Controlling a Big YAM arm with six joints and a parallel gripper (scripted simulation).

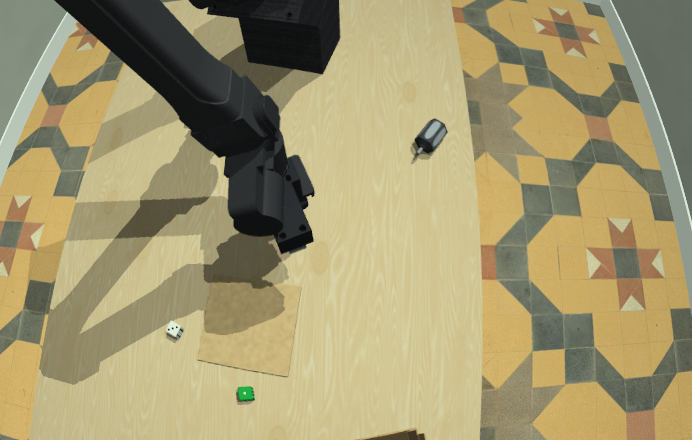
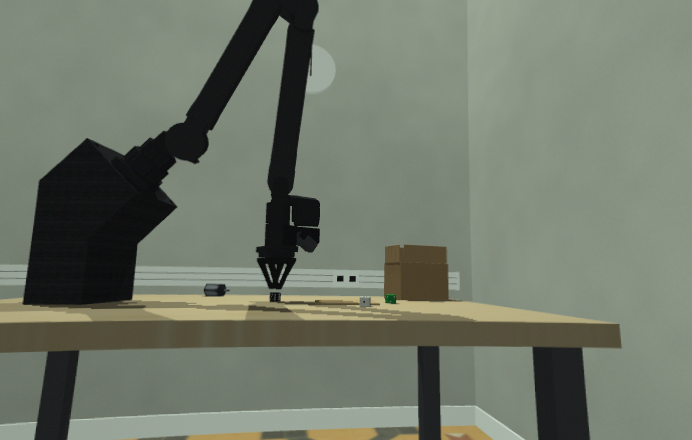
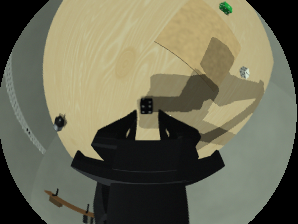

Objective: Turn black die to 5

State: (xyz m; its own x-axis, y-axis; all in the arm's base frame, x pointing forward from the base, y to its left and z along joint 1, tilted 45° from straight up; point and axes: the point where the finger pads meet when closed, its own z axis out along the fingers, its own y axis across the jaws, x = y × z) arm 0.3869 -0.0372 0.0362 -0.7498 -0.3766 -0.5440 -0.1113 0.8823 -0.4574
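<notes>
Right now my hand is 3 cm above the black die. Also, from my hand: white die 20 cm to the right, 13 cm ahead, 3 cm below; mat 14 cm ahead, 9 cm to the right, 3 cm below; green die 25 cm ahead, 11 cm to the right, 3 cm below.
</notes>
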